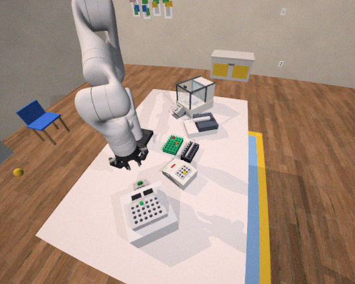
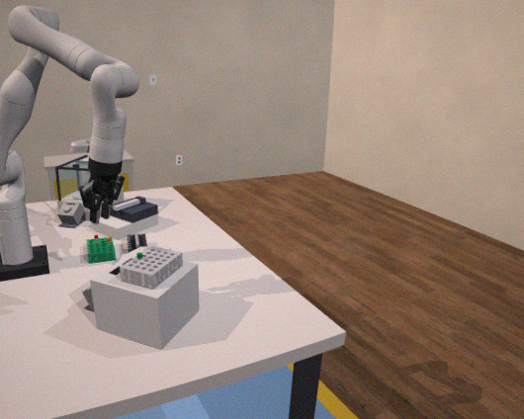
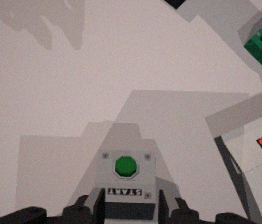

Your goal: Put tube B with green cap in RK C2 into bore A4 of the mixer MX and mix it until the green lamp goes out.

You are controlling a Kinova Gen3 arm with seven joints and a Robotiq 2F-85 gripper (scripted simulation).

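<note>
The green start key is 18 cm below my hand, 3 cm behind it and 2 cm to the left of it. Also, from my hand: black magnet block (31 cm to the left, 23 cm below, 15 cm ahead); dry block (22 cm below, 15 cm to the left, 13 cm ahead); grey shaking block (12 cm to the right, 10 cm below, 9 cm ahead).
</note>
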